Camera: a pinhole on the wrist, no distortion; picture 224 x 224 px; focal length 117.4 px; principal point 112.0 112.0 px. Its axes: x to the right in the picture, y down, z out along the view. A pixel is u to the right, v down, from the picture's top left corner.
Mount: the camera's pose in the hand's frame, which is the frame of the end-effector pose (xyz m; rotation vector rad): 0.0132 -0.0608 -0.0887 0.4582 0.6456 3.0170
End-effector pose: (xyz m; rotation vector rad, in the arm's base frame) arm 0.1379 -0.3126 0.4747 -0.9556 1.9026 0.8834
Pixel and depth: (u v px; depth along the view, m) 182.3 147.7 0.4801
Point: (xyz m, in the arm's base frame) 0.3285 0.1225 0.3831
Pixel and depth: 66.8 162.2 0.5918
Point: 0.2067 -0.0773 -0.1014
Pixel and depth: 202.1 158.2 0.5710
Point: 0.4458 0.2725 0.4138
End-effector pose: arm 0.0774 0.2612 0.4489 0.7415 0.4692 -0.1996
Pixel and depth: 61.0 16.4 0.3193
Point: 0.3914 0.4388 0.5451
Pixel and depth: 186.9 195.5 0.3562
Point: 0.0841 -0.1005 0.6611
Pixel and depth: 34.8 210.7 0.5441
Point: 0.6045 -0.2805 0.3206
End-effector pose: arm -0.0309 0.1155 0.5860 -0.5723 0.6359 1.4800
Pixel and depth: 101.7 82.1 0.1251
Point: -0.0484 0.1608 0.5488
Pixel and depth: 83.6 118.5 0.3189
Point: -0.0694 0.3670 0.5869
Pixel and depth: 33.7 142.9 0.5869
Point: -0.0212 0.7807 0.4612
